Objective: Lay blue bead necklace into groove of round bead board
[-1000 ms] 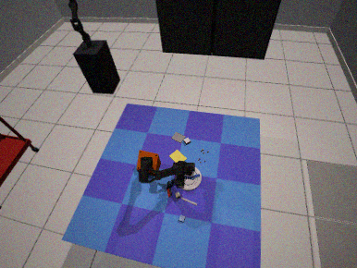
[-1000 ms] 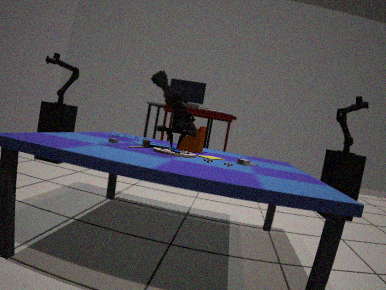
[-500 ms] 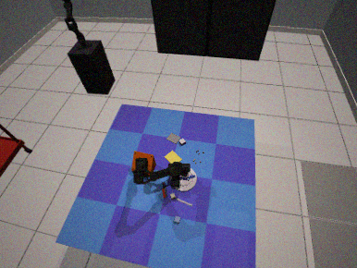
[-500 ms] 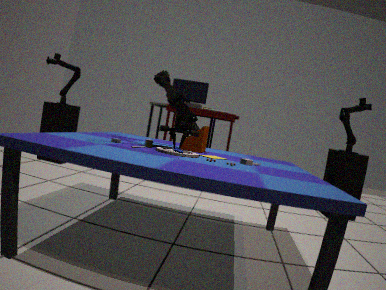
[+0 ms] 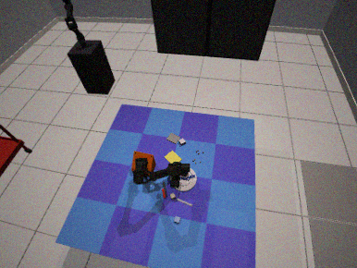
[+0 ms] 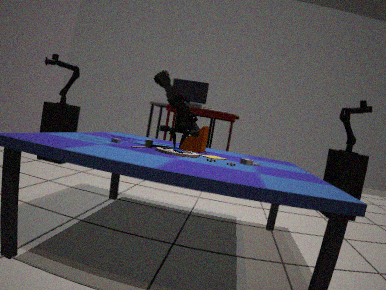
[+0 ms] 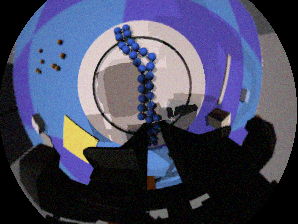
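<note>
My gripper tip is 5 cm short of the round white bead board, 1 cm to the right of it and 1 cm above it. From my gripper tip the other things lie so: red-handled tool: 11 cm to the right, 8 cm behind, 1 cm below; yellow card: 18 cm to the left, 6 cm behind, 1 cm below; thin pale stick: 17 cm to the right, 8 cm ahead, 1 cm below.
</note>
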